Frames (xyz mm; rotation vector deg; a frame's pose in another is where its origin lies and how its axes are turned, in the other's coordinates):
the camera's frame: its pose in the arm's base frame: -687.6 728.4 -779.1 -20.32 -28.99 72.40
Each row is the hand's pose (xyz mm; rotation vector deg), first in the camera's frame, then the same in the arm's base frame.
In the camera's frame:
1: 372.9 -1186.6 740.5 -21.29 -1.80 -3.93
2: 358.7 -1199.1 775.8 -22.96 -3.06 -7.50
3: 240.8 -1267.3 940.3 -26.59 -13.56 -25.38
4: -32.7 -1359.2 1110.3 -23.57 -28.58 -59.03
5: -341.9 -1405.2 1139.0 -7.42 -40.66 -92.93
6: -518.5 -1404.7 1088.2 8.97 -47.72 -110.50
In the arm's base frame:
1: -48.3 748.8 519.5 -35.76 -44.48 63.48
2: -60.5 731.0 553.2 -35.20 -46.89 59.78
3: -120.3 595.5 707.1 -25.90 -58.83 43.04
4: -197.6 303.7 852.1 -3.96 -68.40 12.31
5: -242.9 -6.9 848.9 24.34 -65.07 -16.68
6: -253.9 -175.6 776.8 43.90 -58.33 -30.86

